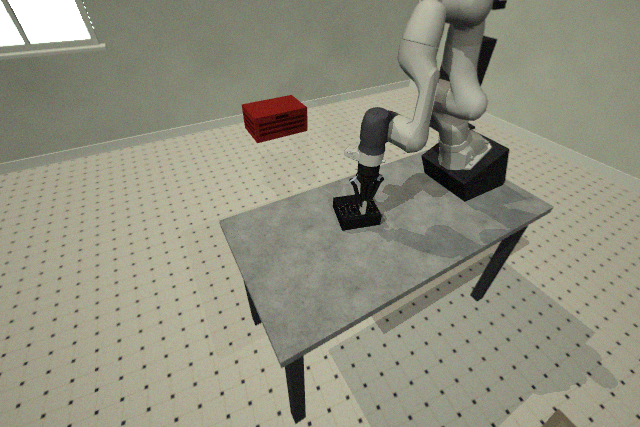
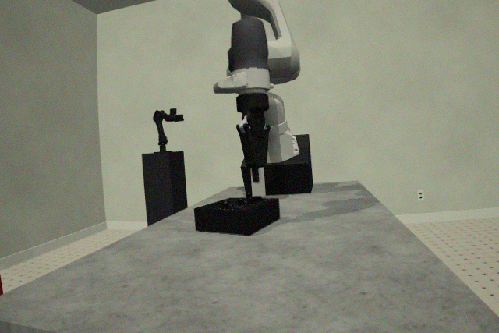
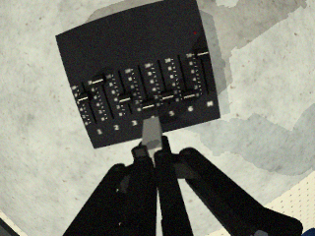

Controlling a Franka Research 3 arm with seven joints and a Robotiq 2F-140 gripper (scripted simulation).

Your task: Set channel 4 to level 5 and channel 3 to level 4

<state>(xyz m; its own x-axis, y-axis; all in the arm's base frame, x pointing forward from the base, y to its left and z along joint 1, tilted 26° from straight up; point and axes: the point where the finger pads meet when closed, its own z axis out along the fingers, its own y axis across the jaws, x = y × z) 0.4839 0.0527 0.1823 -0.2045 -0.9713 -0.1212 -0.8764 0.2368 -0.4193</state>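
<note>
The fader cap lies 10 mm behind my hand, 20 mm to the right of it and 40 mm below it. Also, from my hand: fader: 10 mm ahead, 40 mm to the right, 40 mm below.
</note>
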